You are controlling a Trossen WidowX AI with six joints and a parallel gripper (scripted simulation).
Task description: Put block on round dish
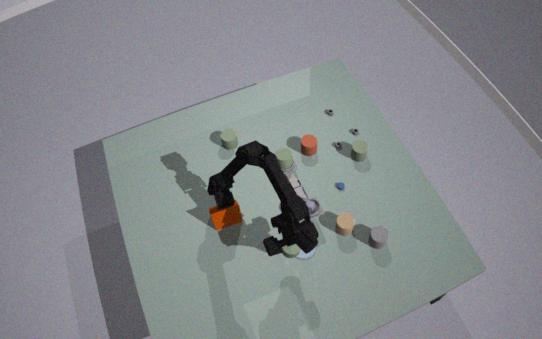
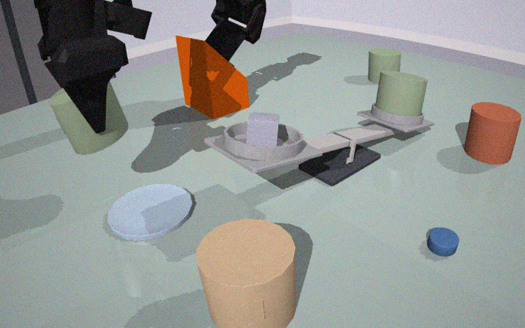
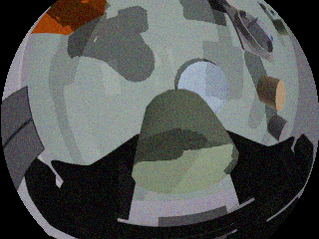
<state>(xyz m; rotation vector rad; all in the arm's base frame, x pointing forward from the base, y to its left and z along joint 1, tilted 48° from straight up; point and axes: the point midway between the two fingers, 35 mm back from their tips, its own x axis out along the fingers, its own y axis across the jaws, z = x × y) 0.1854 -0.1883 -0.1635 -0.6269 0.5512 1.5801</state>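
Now: the grey block 150 mm to the left of my gripper tip, 120 mm ahead of it and 20 mm below it. Round my gripper tip: round dish 100 mm below, 60 mm ahead, 30 mm to the left; tan cylinder 260 mm ahead, 70 mm below, 50 mm to the left; blue disc 300 mm ahead, 240 mm to the left, 100 mm below.
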